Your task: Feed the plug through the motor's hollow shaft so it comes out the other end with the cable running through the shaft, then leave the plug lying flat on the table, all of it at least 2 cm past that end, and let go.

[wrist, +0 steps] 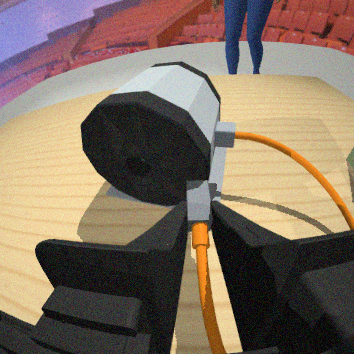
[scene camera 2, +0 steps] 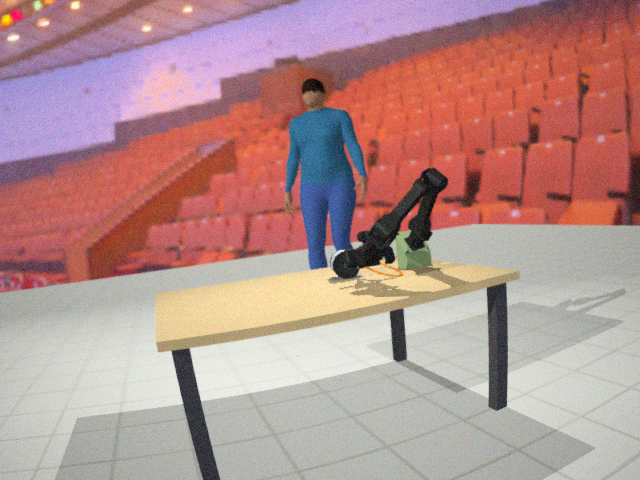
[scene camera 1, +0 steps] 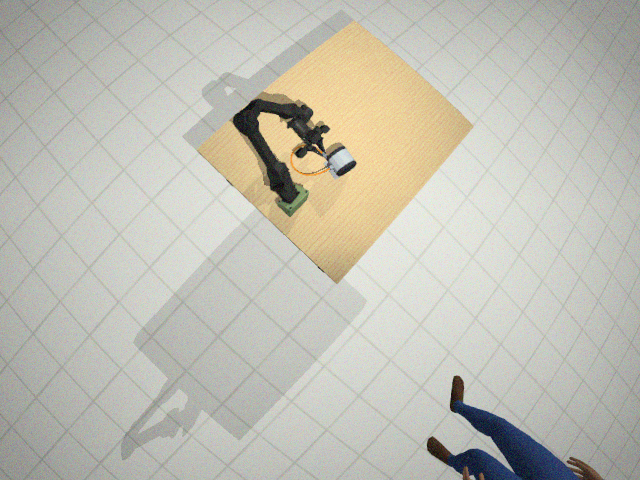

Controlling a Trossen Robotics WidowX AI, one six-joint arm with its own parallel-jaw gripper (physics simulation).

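Seen in the pictures: gripper, fingertip midpoint: (wrist: 197, 207) (scene camera 2: 361, 266) (scene camera 1: 324, 155); arm's base at its link origin: (scene camera 2: 414, 242) (scene camera 1: 290, 197).
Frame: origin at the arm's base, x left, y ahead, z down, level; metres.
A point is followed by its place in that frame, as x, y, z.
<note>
The motor (scene camera 1: 340, 160) {-0.070, 0.261, -0.005} (scene camera 2: 345, 264) (wrist: 150, 125) {-0.020, 0.280, 0.005} is a pale cylinder with black ends, lying on its side on a grey base. In the wrist view its near end shows the dark shaft hole (wrist: 138, 166) {-0.036, 0.301, 0.049}. My gripper (scene camera 1: 325, 153) {0.008, 0.259, 0.050} (wrist: 197, 207) {0.008, 0.259, 0.050} is shut on the grey plug (wrist: 198, 200) {0.007, 0.259, 0.044}, whose tip points toward the motor. The plug is at the lower right rim of that end, right of and below the hole, outside the shaft. I cannot tell whether it touches the motor. The orange cable (scene camera 1: 292, 161) {0.114, 0.154, 0.088} (scene camera 2: 385, 269) {0.012, 0.147, 0.068} (wrist: 295, 154) {-0.024, 0.174, 0.047} loops from the motor's side block to the plug.
The wooden table (scene camera 1: 392, 93) {-0.054, 0.792, 0.093} (scene camera 2: 232, 304) {0.041, 0.763, 0.093} (wrist: 40, 165) {-0.125, 0.501, 0.093} carries the motor and the arm. The arm's green base block (scene camera 1: 293, 202) {-0.026, -0.018, -0.030} (scene camera 2: 413, 258) {0.029, 0.034, 0.055} stands near one table edge. The cable loop lies between base and motor. A person (scene camera 1: 491, 428) (scene camera 2: 321, 155) (wrist: 245, 30) stands beyond the table.
</note>
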